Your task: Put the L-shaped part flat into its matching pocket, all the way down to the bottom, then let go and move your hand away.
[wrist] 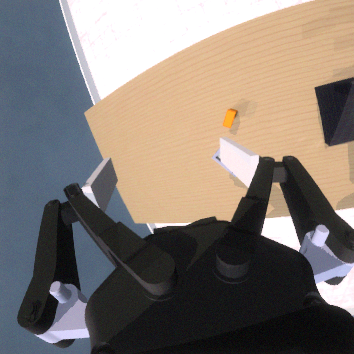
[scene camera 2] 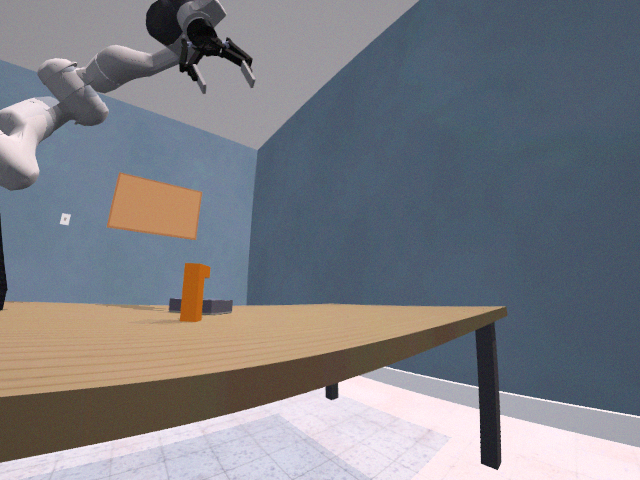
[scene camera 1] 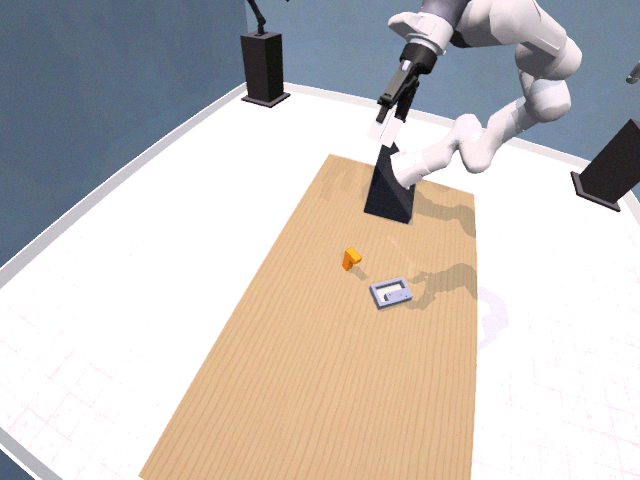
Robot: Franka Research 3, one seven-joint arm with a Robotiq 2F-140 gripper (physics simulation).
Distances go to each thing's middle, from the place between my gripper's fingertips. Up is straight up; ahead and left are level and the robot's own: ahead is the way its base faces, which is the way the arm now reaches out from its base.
My gripper is now 1 cm past the orange L-shaped part [scene camera 2: 194, 273], 1 cm to the right of it and 52 cm above it. Round my hand: grey pocket block [scene camera 1: 392, 292] (2 cm ahead, 19 cm to the left, 56 cm below).
